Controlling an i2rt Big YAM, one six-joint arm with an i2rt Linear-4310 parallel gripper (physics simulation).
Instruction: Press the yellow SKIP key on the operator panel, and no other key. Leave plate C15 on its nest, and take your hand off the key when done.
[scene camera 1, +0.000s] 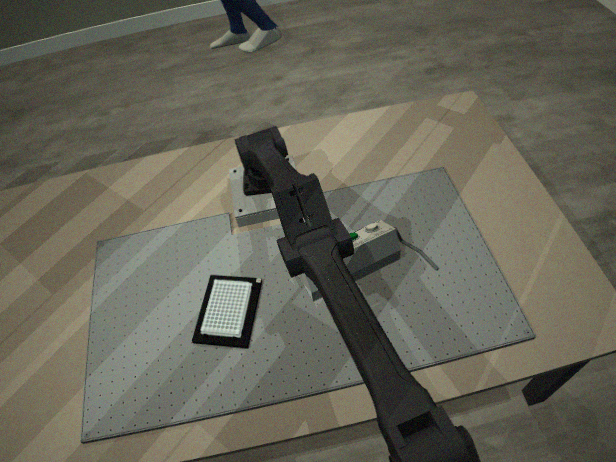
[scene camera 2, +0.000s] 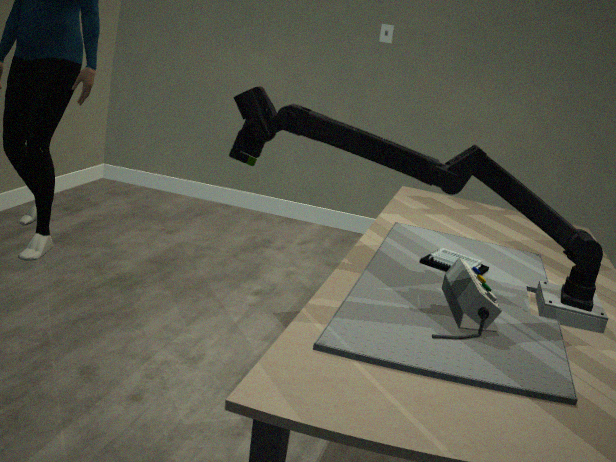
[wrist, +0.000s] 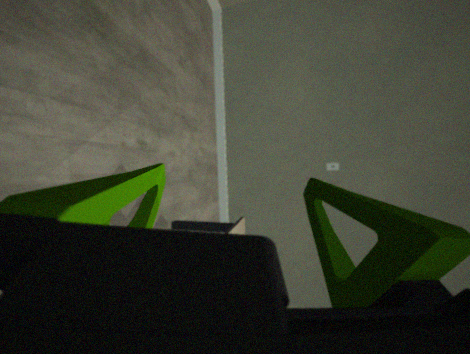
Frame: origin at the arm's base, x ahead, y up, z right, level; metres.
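Seen in the pictures: gripper, fingertip midpoint: (wrist: 238, 179); arm's base, origin of the base link: (scene camera 2: 576, 300).
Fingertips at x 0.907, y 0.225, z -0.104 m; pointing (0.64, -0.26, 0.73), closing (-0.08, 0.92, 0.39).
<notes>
Pixels of each thing's middle, then the offset from my fingertips to it. "*": a spot on its surface instead. Level surfaces: height alone.
- operator panel, body centre: (scene camera 2: 471, 291) (scene camera 1: 347, 255) dx -0.645, dy -0.212, dz -0.072 m
- blue key, body centre: (scene camera 2: 475, 271) dx -0.637, dy -0.190, dz +0.005 m
- green key, body centre: (scene camera 2: 485, 288) dx -0.676, dy -0.190, dz -0.087 m
- white many-welled plate, body centre: (scene camera 1: 226, 307) (scene camera 2: 456, 260) dx -0.558, dy -0.235, dz +0.196 m
- perforated plate, its level: dy -0.254 m
- white key, body centre: (scene camera 1: 372, 228) dx -0.695, dy -0.190, dz -0.133 m
- cable, surface spot: (scene camera 2: 455, 336) (scene camera 1: 424, 253) * dx -0.652, dy -0.248, dz -0.247 m
The operator panel (scene camera 1: 376, 255) (scene camera 2: 462, 297) is a grey wedge-shaped box on the perforated plate. Its yellow key (scene camera 2: 481, 278) sits between a blue key (scene camera 2: 476, 270) and a green key (scene camera 2: 486, 286) in scene camera 2; in scene camera 1 the arm hides the yellow key. The white many-welled plate (scene camera 1: 227, 307) (scene camera 2: 456, 256) lies flat on its black nest (scene camera 1: 254, 320) (scene camera 2: 429, 261). My gripper (wrist: 238, 179) is open and empty, its green fingers wide apart. In scene camera 2 the gripper (scene camera 2: 244, 161) hangs high in the air beyond the table's edge, far from the panel.
The arm (scene camera 1: 350, 310) (scene camera 2: 370, 147) stretches over the panel and the perforated plate (scene camera 1: 150, 360) (scene camera 2: 380, 320). A white key (scene camera 1: 371, 227) shows on the panel, and a cable (scene camera 1: 422, 255) (scene camera 2: 455, 336) trails from its end. A person (scene camera 1: 245, 22) (scene camera 2: 37, 115) stands on the floor away from the table.
</notes>
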